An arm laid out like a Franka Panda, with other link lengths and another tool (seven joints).
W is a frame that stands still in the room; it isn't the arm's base.
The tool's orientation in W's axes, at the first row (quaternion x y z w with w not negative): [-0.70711 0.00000 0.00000 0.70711]
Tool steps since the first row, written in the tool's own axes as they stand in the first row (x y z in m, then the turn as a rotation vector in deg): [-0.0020 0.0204 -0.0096 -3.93 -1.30 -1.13]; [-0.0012 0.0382 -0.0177 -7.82 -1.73 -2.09]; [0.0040 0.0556 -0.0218 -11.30 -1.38 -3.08]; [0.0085 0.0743 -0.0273 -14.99 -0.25 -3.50]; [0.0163 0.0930 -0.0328 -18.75 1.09 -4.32]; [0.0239 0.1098 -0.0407 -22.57 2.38 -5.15]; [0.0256 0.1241 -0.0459 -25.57 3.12 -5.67]
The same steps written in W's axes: [-0.0020 -0.0096 -0.0204 -3.93 -1.13 1.30]; [-0.0012 -0.0177 -0.0382 -7.82 -2.09 1.73]; [0.0040 -0.0218 -0.0556 -11.30 -3.08 1.38]; [0.0085 -0.0273 -0.0743 -14.99 -3.50 0.25]; [0.0163 -0.0328 -0.0930 -18.75 -4.32 -1.09]; [0.0239 -0.0407 -0.1098 -22.57 -5.15 -2.38]; [0.0256 -0.0459 -0.1241 -25.57 -5.67 -3.12]
